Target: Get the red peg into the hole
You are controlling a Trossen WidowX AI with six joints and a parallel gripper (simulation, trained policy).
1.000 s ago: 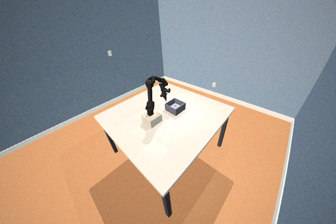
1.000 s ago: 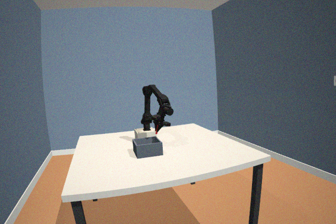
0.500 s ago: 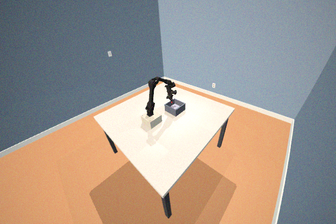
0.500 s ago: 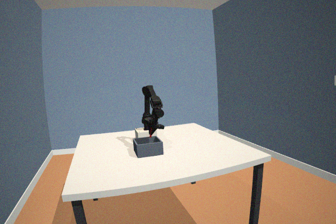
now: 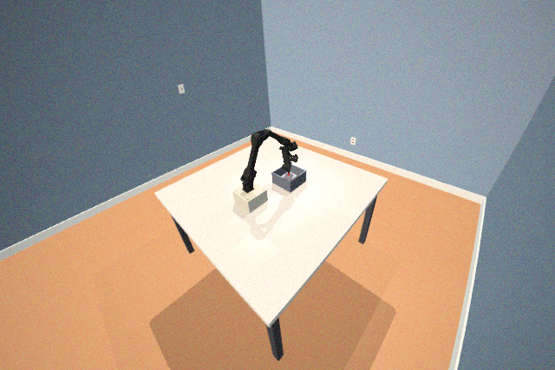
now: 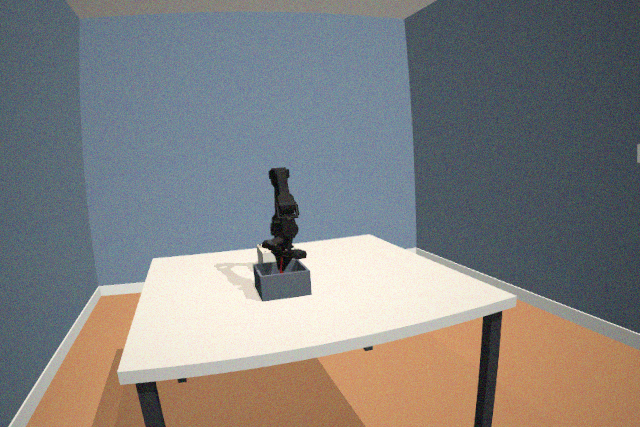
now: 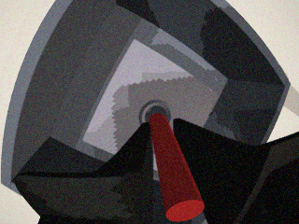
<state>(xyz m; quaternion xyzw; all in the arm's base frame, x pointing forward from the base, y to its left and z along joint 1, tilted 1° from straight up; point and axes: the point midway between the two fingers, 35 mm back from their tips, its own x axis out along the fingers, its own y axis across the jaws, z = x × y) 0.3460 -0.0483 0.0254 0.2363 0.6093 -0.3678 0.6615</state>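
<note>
Right now the red peg is 2 cm above my gripper tip and 1 cm to the left of it. From my gripper tip the other things lie so: grey box (6 cm below).
</note>
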